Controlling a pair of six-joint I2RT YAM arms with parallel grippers.
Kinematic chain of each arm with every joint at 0, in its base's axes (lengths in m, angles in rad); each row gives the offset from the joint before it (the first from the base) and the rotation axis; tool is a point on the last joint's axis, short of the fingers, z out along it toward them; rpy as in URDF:
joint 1: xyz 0 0 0.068 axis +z
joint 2: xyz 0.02 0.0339 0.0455 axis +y
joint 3: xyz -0.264 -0.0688 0 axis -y
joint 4: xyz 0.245 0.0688 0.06 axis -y
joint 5: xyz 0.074 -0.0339 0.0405 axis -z
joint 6: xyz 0.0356 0 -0.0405 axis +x
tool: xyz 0 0 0 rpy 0 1.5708 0
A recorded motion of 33 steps. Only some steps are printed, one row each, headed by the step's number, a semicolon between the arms.
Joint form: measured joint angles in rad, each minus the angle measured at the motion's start. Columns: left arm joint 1, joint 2, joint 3, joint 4, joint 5, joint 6; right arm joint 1, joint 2, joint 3, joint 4, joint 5, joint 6.
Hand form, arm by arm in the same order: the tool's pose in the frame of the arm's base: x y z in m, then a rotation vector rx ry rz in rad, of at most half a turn. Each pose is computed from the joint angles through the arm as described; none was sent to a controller.
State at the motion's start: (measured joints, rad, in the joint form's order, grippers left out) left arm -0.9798 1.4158 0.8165 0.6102 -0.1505 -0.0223; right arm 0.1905 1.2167 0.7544 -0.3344 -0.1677 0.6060
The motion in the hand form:
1: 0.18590 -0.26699 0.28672 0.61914 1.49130 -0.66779; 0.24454 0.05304 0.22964 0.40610 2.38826 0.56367
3: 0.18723 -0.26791 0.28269 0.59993 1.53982 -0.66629; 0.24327 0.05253 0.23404 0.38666 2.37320 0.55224
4: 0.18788 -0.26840 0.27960 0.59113 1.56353 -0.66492; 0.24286 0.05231 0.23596 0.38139 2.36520 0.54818
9: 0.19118 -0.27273 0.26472 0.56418 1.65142 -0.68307; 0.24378 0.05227 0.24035 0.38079 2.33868 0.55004
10: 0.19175 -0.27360 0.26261 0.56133 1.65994 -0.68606; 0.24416 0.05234 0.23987 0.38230 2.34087 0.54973
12: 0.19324 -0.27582 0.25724 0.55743 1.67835 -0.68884; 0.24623 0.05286 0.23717 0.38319 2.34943 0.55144
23: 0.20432 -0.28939 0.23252 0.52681 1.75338 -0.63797; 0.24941 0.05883 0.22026 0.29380 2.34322 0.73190
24: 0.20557 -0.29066 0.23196 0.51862 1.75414 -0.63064; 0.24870 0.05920 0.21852 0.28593 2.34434 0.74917
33: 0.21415 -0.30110 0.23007 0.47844 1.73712 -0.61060; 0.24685 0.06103 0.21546 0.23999 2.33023 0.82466
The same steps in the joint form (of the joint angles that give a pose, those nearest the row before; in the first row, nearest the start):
1: 0.0000 0.0008 0.0069 -0.0210 -0.0076 -0.0130; 0.0000 -0.0065 0.0027 -0.0030 0.0046 -0.0115
3: 0.0000 0.0077 0.0126 -0.0568 -0.0244 -0.0465; 0.0000 -0.0206 0.0073 -0.0069 0.0122 -0.0271
4: 0.0000 0.0130 0.0126 -0.0702 -0.0320 -0.0626; 0.0000 -0.0263 0.0092 -0.0069 0.0160 -0.0313
9: 0.0004 0.0496 0.0126 -0.1026 -0.0378 -0.1331; 0.0000 -0.0328 0.0149 0.0065 0.0221 -0.0286
10: 0.0004 0.0564 0.0126 -0.1022 -0.0374 -0.1408; 0.0000 -0.0301 0.0153 0.0065 0.0221 -0.0279
12: 0.0004 0.0744 0.0126 -0.0996 -0.0374 -0.1541; 0.0000 -0.0164 0.0153 0.0122 0.0187 -0.0275
23: 0.0004 0.1812 0.0393 -0.0893 -0.0843 -0.1850; 0.0000 0.0172 -0.0477 0.1442 -0.1327 -0.0286
24: 0.0004 0.1892 0.0450 -0.0870 -0.0938 -0.1862; 0.0000 0.0171 -0.0557 0.1533 -0.1476 -0.0282
33: 0.0004 0.2468 0.0874 -0.0496 -0.1320 -0.1877; 0.0000 0.0137 -0.0805 0.1976 -0.2117 -0.0305

